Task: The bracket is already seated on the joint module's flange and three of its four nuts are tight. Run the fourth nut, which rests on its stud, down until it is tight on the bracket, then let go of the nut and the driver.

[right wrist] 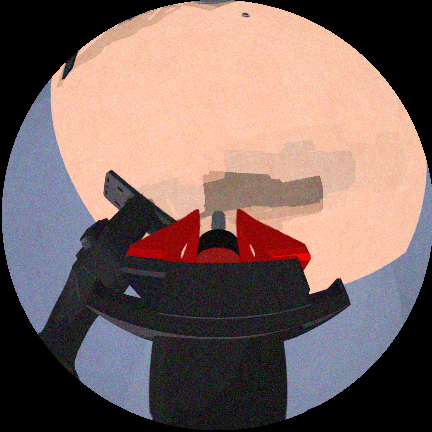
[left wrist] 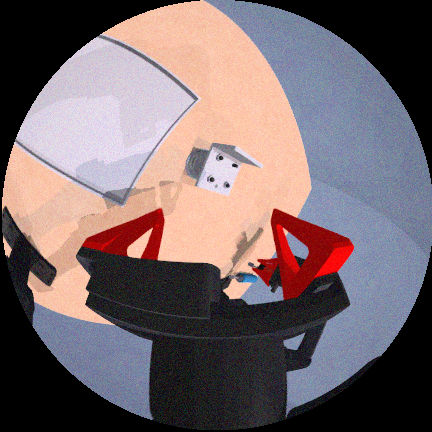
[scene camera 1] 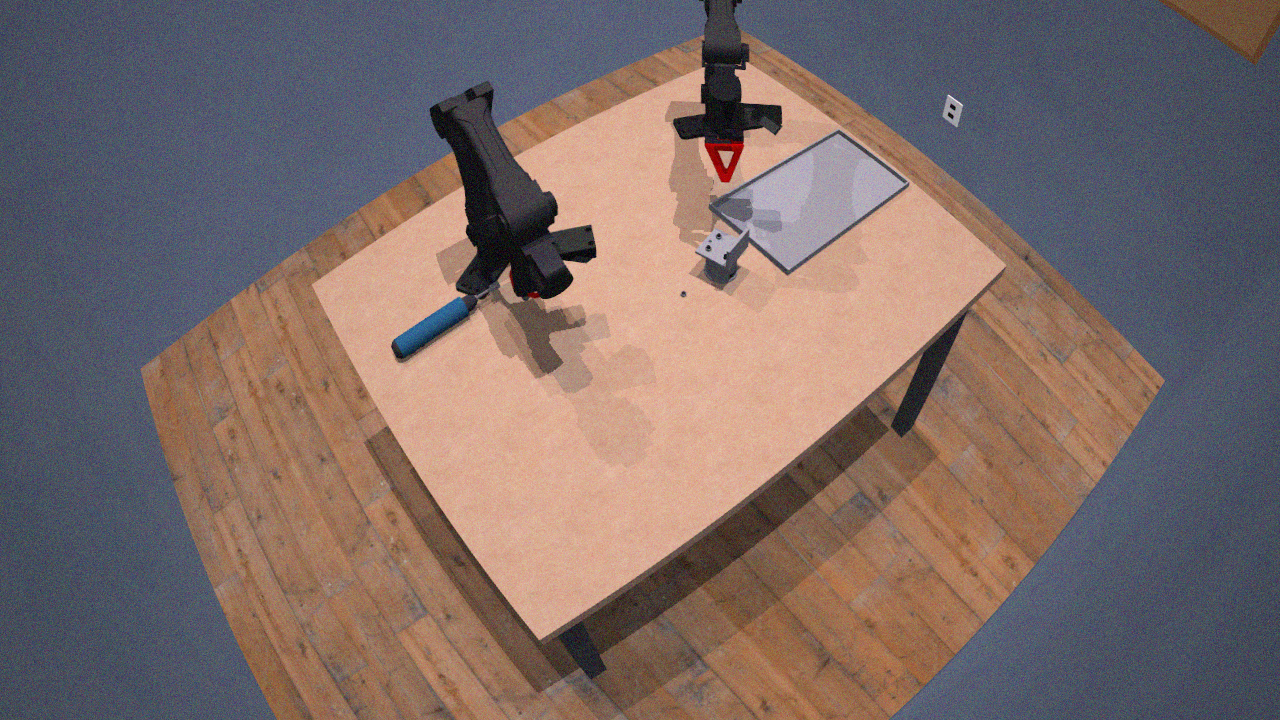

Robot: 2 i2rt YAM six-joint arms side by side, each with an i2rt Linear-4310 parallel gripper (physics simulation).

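Places are measured from the left arm's base along level axes (x ahead, y left, z up), in centimetres.
Pixels of known places: left gripper, fingertip midpoint: (left wrist: 217, 214) (scene camera 1: 725, 179); right gripper, fingertip midpoint: (right wrist: 217, 215) (left wrist: 254, 263); left arm's base at its link origin: (left wrist: 23, 248); right arm's base at its link origin: (right wrist: 141, 210) (scene camera 1: 495, 256).
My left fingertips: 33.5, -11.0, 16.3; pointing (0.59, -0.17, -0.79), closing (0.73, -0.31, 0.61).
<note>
Ahead of a thing's pixels: the offset from my left fingertips to its top centre, as dx, dy, dz. Level surfaces: height alone.
The pale grey bracket (scene camera 1: 713, 243) (left wrist: 219, 171) sits on the round joint module {+7.7, -3.2, -8.9} (scene camera 1: 719, 271) (left wrist: 196, 163), its side plate upright. In the left wrist view three studs carry nuts; the fourth stud {+10.2, -3.4, -8.9} (left wrist: 234, 165), near the side plate, looks bare. A small loose nut {+11.3, -11.5, -15.8} (scene camera 1: 682, 293) (right wrist: 245, 15) lies on the table beside the module. My left gripper (scene camera 1: 725, 180) (left wrist: 217, 214) is open and empty, above the table behind the bracket. My right gripper (scene camera 1: 522, 284) (right wrist: 217, 215) is shut on the driver {+8.4, -39.0, -1.6} (right wrist: 218, 240), with black collar and grey tip, far left of the bracket.
A blue-handled tool {+4.9, -54.4, -12.2} (scene camera 1: 431, 327) (left wrist: 246, 278) lies near the table's left edge, beside my right gripper. A shallow grey-rimmed tray {-6.5, +23.4, -14.7} (scene camera 1: 841, 197) (left wrist: 75, 120) lies behind and right of the bracket. The right arm's shadow falls on the wooden table {dz -16.3} (scene camera 1: 716, 385).
</note>
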